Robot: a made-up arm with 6 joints.
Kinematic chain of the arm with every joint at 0, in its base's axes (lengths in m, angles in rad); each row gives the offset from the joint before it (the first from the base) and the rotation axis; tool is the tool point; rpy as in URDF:
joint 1: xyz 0 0 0.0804 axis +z
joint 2: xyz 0 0 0 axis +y
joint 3: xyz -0.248 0 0.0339 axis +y
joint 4: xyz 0.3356 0 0.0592 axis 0.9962 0 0.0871
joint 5: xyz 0 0 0 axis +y
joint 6: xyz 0.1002 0 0.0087 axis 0.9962 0 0.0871
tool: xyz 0 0 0 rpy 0 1.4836 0
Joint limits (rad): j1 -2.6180..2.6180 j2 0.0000..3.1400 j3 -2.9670..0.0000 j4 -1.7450..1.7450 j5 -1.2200..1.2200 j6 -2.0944..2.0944
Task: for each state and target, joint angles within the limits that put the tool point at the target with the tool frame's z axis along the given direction. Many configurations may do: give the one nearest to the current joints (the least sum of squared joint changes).
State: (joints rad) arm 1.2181 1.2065 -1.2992 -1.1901 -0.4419 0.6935
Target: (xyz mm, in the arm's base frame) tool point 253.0 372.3 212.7 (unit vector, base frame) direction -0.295 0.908 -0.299
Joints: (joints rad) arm 0.7826 1.7059 -1.2979 -1.7426 -1.0436 0.6935
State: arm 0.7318 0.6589 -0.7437 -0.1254 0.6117 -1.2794
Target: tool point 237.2 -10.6 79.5 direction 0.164 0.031 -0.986
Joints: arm -0.0621 1.0590 -0.4785 0.0519 0.9156 -1.2794
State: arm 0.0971 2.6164 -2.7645 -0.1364 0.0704 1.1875
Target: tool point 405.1 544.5 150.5 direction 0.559 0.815 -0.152
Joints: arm 0.9245 2.7003 -2.5556 0.4383 0.1051 1.1875
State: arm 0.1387 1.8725 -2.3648 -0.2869 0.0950 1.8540
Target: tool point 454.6 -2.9 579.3 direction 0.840 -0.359 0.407
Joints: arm 0.0896 2.0396 -2.6976 -1.0531 0.5212 1.8540
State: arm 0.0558 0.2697 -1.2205 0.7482 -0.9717 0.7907
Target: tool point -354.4 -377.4 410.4 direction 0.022 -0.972 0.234
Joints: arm 0.6651 0.0019 -2.0443 1.1273 -1.0388 0.7907
